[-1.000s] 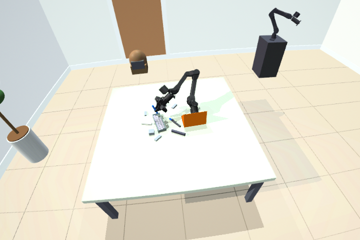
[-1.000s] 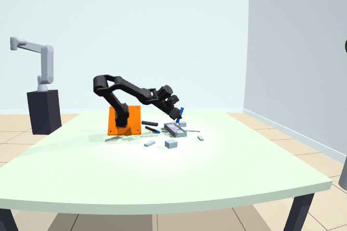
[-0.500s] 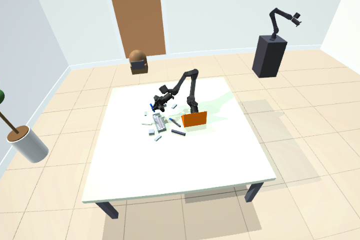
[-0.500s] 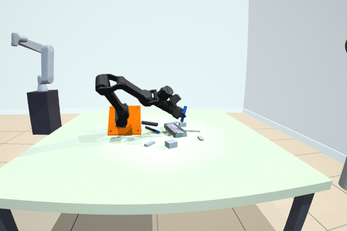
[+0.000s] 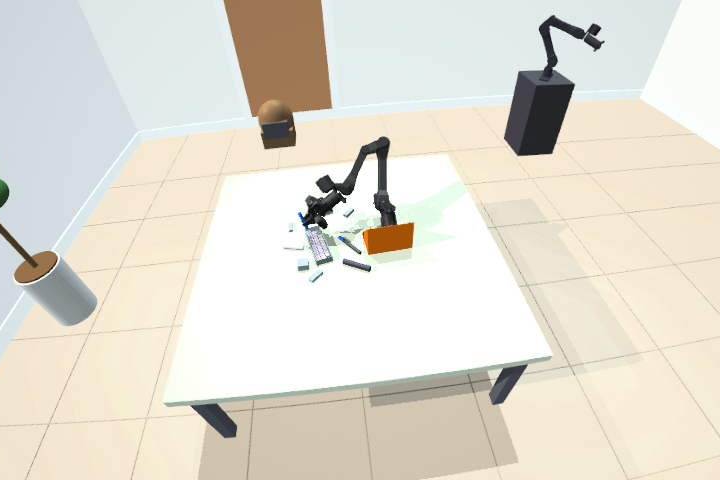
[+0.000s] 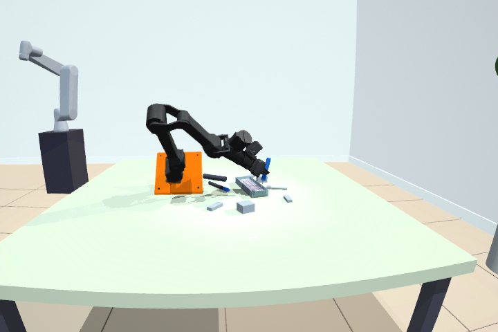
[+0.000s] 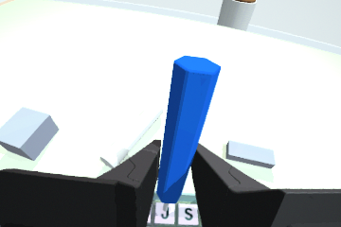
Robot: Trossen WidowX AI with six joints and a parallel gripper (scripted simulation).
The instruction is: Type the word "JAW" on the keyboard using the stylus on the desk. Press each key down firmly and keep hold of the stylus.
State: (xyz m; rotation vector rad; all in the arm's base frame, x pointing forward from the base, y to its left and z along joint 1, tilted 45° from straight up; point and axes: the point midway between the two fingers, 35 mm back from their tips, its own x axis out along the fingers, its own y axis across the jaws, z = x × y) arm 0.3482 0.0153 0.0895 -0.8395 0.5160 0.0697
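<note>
My gripper tip is 20 mm past the j key and 70 mm above it. Also, from my gripper tip: white stick 50 mm ahead, 60 mm to the left, 80 mm below; then black-and-blue pen 180 mm behind, 50 mm to the left, 80 mm below; then blue stylus 20 mm behind, 20 mm below.
</note>
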